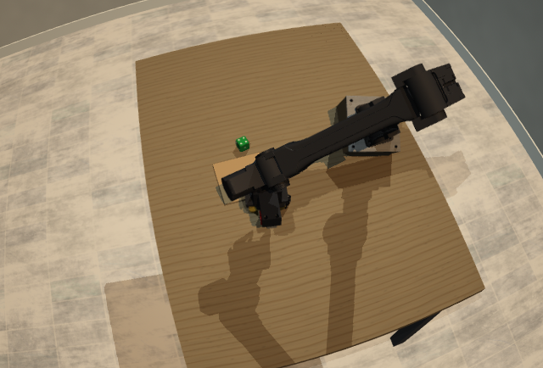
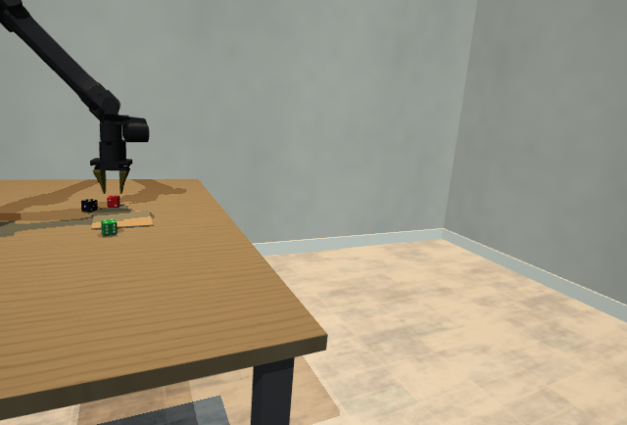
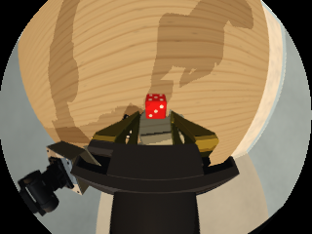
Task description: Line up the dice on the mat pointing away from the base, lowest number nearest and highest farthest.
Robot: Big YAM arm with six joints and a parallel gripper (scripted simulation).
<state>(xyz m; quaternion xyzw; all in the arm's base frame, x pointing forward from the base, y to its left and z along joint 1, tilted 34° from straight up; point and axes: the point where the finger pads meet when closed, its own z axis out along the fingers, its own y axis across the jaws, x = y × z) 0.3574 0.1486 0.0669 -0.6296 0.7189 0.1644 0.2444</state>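
My hand is 30 mm above the red die. From my hand the other things lie so: black die (60 mm behind, 40 mm to the right, 30 mm below); tan mat (150 mm to the right, 50 mm below, 40 mm ahead); green die (250 mm to the right, 30 mm below, 10 mm ahead).
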